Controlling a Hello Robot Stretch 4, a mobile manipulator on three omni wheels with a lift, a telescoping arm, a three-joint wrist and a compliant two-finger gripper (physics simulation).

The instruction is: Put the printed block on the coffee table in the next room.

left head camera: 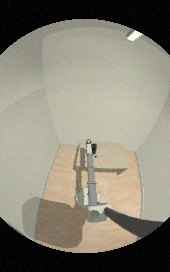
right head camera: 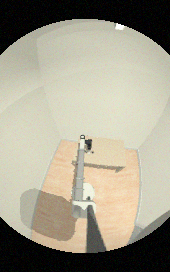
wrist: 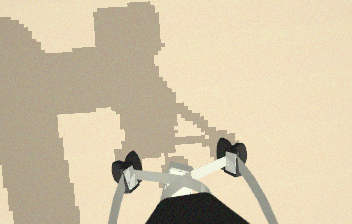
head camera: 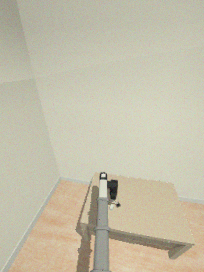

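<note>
My gripper (wrist: 179, 157) (head camera: 114, 204) is open over the coffee table (head camera: 155, 210) (left head camera: 112, 154) (right head camera: 109, 153) (wrist: 290, 75), near its left part. In the wrist view its two black fingertips stand wide apart. A small pale piece (wrist: 179, 168), which looks like the printed block, shows between and below them, partly hidden by the light finger strips and touching neither fingertip. Whether it rests flat on the table top cannot be told for sure. In the head view a small whitish spot beside the dark fingertip is too small to make out.
The grey telescoping arm (head camera: 102, 240) (left head camera: 91, 182) (right head camera: 79, 175) reaches over the table's left side. A wall (head camera: 125, 115) stands behind the table and another wall (head camera: 25, 160) to the left. The arm's shadow falls on the table top. Wooden floor (head camera: 45, 227) lies in front and left.
</note>
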